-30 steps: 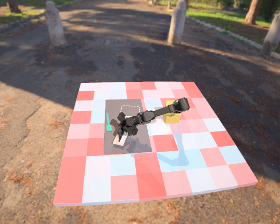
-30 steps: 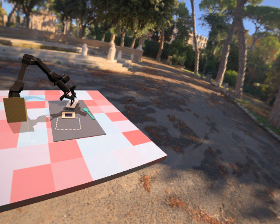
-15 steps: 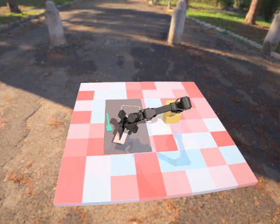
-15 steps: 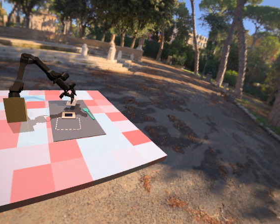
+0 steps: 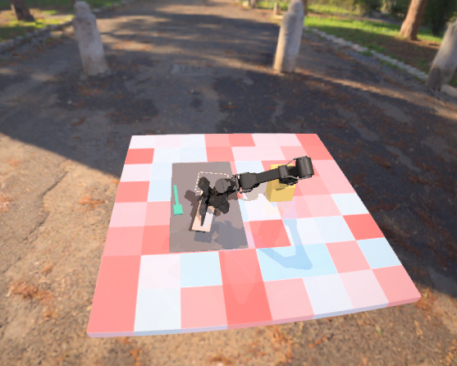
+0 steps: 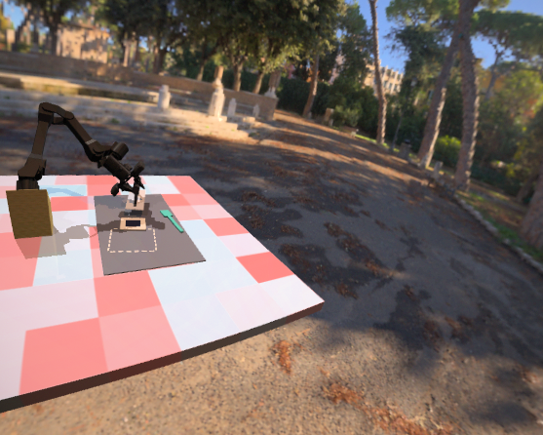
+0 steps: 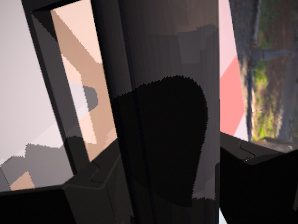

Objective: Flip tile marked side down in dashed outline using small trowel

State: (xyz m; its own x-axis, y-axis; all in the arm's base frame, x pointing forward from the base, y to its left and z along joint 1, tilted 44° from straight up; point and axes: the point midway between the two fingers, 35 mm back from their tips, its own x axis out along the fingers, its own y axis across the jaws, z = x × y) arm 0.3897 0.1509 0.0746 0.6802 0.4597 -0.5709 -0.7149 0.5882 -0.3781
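My gripper tip is now 14 cm to the left of the tan tile, 9 cm above it and 5 cm past it. Also, from my gripper tip: small trowel 2 cm behind, 1 cm below; then grey mat 13 cm to the right, 11 cm below, 2 cm behind; then green trowel-shaped tool 12 cm ahead, 10 cm to the right, 9 cm below.
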